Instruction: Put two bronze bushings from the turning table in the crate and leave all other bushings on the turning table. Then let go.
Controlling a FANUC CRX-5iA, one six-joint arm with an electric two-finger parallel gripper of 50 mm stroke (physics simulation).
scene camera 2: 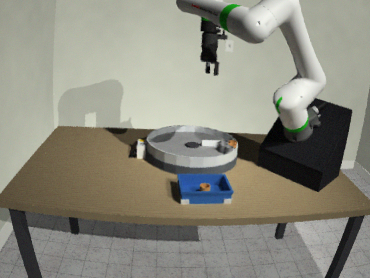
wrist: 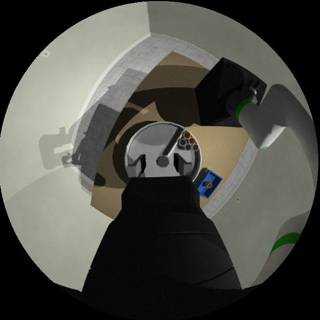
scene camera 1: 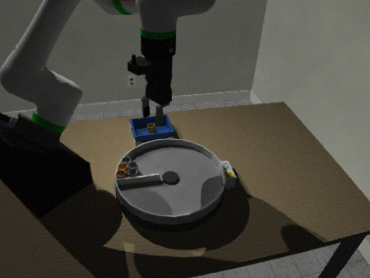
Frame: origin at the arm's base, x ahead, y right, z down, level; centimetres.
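Seen in the pictures: gripper, fingertip midpoint: (scene camera 2: 211, 74) (scene camera 1: 152, 120); arm's base, link origin: (scene camera 2: 298, 129) (scene camera 1: 39, 140).
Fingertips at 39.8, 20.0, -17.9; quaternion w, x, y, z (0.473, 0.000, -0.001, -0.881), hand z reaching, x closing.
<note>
Offsets run from my fingertips to a thing's top centre, as dx, dy, dz. "pt": to the spot under its first point.
One bronze bushing {+5.3, -44.5, +33.9} (scene camera 1: 151, 128) (scene camera 2: 205, 187) (wrist: 209, 185) shows in the blue crate {+5.4, -43.6, +33.2} (scene camera 1: 155, 136) (scene camera 2: 206, 196) (wrist: 214, 176). The grey turning table (scene camera 1: 170, 218) (scene camera 2: 190, 163) (wrist: 146, 141) holds a cluster near its rim: an upper bronze bushing {-10.3, -13.0, +29.1} (scene camera 1: 123, 166) (wrist: 186, 134), a second bronze bushing {-11.2, -9.3, +29.1} (scene camera 1: 121, 173) and three grey bushings {-6.4, -13.1, +29.1} (scene camera 1: 132, 165) (wrist: 187, 147). In the scene camera 2 view the cluster is too small to separate. My gripper (scene camera 1: 153, 118) (scene camera 2: 212, 73) (wrist: 159, 159) is open and empty, high above the turning table and crate.
A straight bar {pt -5.5, -6.6, +31.4} (scene camera 1: 137, 180) (wrist: 173, 141) runs from the turning table's dark hub {+7.2, -7.0, +32.1} (scene camera 1: 170, 177) (scene camera 2: 192, 145) to its rim, beside the cluster. A small white device {pt +30.1, -3.1, +32.5} (scene camera 1: 229, 176) (scene camera 2: 140, 149) stands against the rim. The black pedestal (scene camera 1: 45, 175) (scene camera 2: 300, 162) carries the arm.
</note>
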